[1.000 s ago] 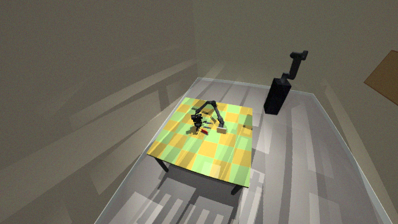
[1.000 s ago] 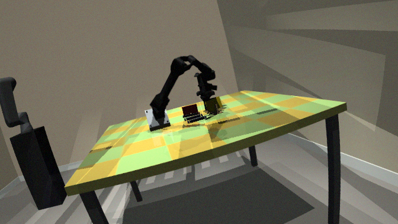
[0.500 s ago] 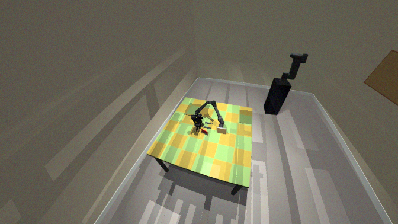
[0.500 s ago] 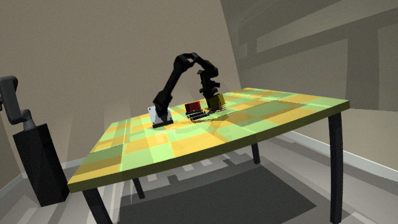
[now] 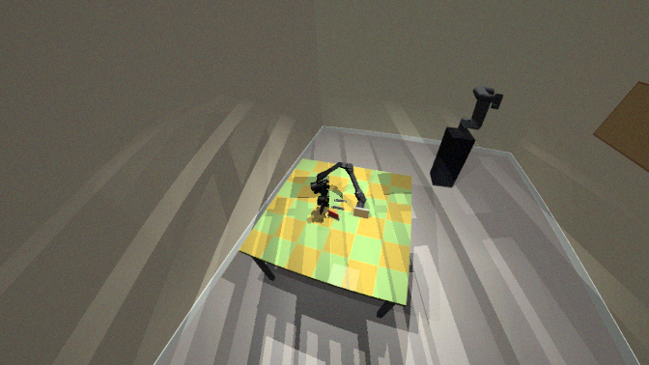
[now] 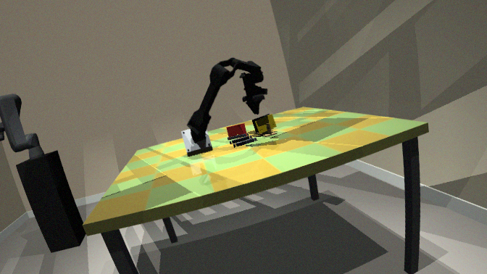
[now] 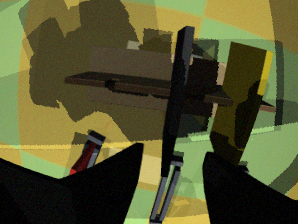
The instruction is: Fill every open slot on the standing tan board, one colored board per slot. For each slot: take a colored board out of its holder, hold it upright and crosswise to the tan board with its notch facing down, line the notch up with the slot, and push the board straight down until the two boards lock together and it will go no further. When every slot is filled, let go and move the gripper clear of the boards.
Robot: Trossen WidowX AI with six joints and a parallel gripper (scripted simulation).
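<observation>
My gripper tip is 10 cm past the red board, 9 cm to the right of it and 8 cm above it. Also, from my gripper tip: yellow board (6 cm below, 5 cm to the right, 2 cm ahead); tan board (8 cm below, 2 cm ahead); nearly black board (6 cm below, 2 cm ahead).
</observation>
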